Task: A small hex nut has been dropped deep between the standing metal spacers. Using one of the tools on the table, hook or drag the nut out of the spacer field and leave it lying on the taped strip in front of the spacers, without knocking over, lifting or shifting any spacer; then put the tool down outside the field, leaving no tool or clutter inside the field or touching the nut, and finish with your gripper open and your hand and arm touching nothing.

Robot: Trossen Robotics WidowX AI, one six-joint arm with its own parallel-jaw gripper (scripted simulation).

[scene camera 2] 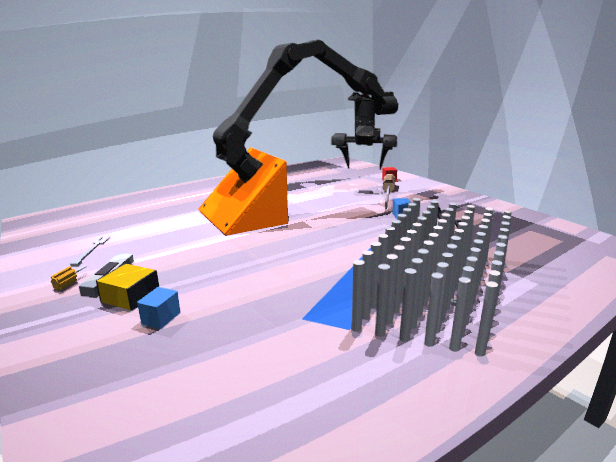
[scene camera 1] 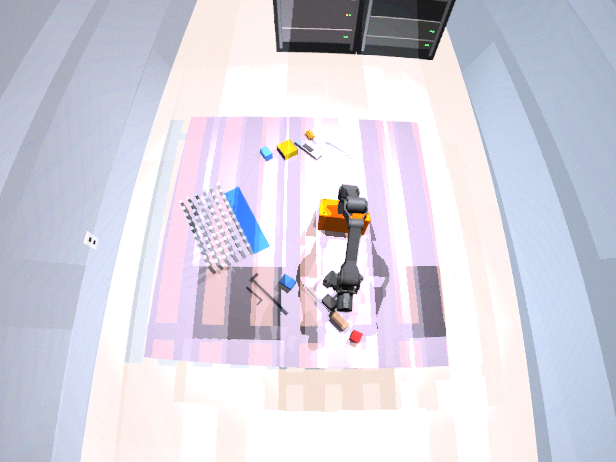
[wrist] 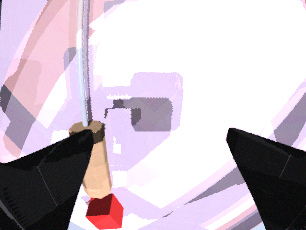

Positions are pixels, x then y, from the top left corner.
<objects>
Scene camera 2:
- my gripper: 364, 168
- blue cube: 161, 306
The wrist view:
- my gripper: 163, 136
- red cube: 109, 205
</objects>
